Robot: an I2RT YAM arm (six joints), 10 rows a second.
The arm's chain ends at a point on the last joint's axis. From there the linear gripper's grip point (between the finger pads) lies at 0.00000 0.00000 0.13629 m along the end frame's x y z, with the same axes.
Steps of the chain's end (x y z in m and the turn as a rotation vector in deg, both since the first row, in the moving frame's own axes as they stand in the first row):
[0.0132, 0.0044, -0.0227, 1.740, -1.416, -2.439]
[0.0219, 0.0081, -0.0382, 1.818, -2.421, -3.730]
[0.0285, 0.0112, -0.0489, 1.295, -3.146, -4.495]
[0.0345, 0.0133, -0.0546, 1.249, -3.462, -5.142]
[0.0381, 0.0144, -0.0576, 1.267, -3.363, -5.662]
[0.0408, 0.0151, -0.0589, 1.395, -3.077, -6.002]
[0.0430, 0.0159, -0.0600, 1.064, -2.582, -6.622]
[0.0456, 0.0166, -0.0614, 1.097, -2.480, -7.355]
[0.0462, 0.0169, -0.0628, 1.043, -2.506, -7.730]
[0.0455, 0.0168, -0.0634, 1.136, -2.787, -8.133]
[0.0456, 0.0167, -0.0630, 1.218, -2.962, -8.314]
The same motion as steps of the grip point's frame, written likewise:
[0.0097, 0.0003, -0.0228, 1.740, -1.416, -2.439]
[0.0160, 0.0040, -0.0384, 1.818, -2.421, -3.730]
[0.0209, 0.0084, -0.0491, 1.295, -3.146, -4.495]
[0.0261, 0.0107, -0.0549, 1.249, -3.462, -5.142]
[0.0300, 0.0118, -0.0579, 1.267, -3.363, -5.662]
[0.0333, 0.0122, -0.0591, 1.395, -3.077, -6.002]
[0.0367, 0.0137, -0.0602, 1.064, -2.582, -6.622]
[0.0396, 0.0144, -0.0616, 1.097, -2.480, -7.355]
[0.0401, 0.0148, -0.0630, 1.043, -2.506, -7.730]
[0.0387, 0.0146, -0.0636, 1.136, -2.787, -8.133]
[0.0384, 0.0143, -0.0632, 1.218, -2.962, -8.314]

